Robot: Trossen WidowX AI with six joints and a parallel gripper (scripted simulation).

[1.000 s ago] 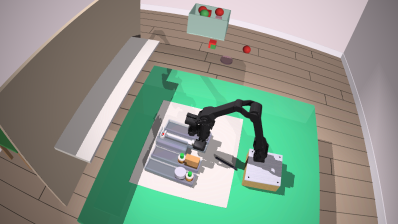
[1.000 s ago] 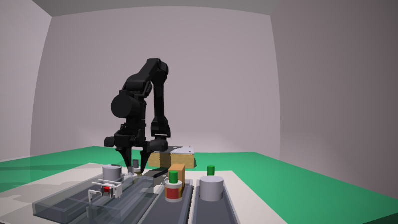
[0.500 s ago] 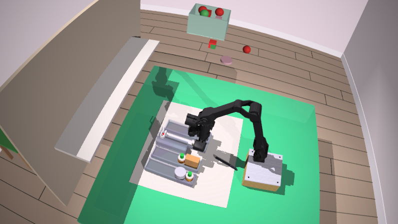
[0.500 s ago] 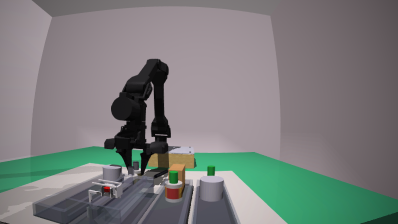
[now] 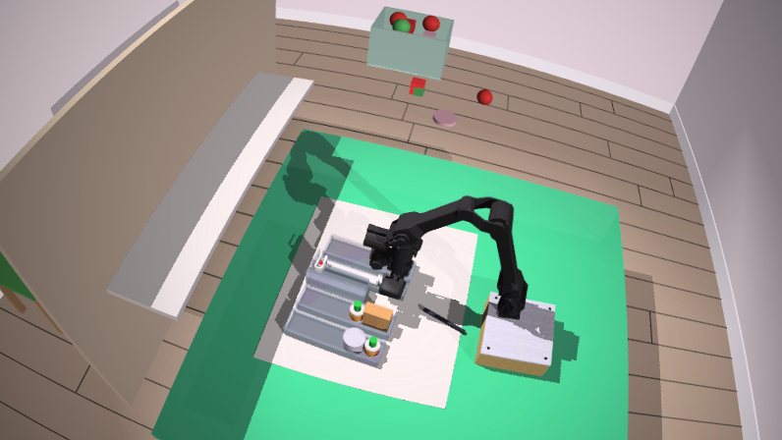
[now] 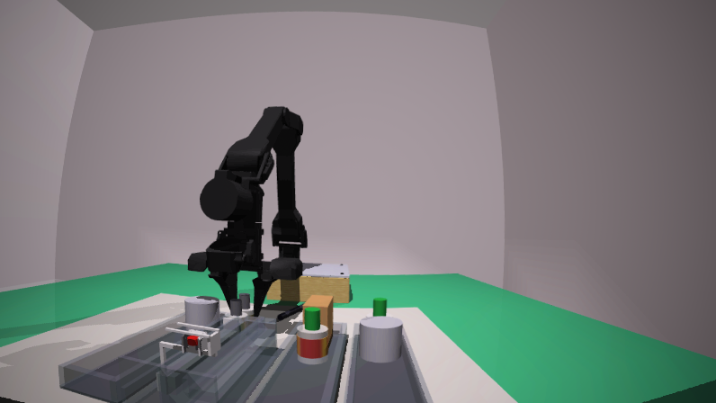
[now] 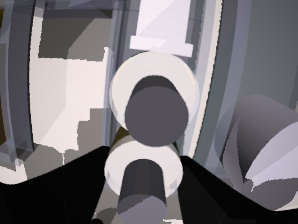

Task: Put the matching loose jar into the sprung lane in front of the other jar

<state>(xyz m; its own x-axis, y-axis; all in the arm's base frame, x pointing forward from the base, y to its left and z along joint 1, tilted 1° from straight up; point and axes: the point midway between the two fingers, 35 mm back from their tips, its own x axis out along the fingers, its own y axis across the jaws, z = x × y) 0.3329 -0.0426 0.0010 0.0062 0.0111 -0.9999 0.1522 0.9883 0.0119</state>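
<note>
My gripper tip is 12 cm to the right of the brown box, 4 cm short of it and 1 cm below it. Also, from my gripper tip: red mark: 22 cm ahead, 4 cm above; then black stick: 15 cm behind, 7 cm to the left, 3 cm below.
</note>
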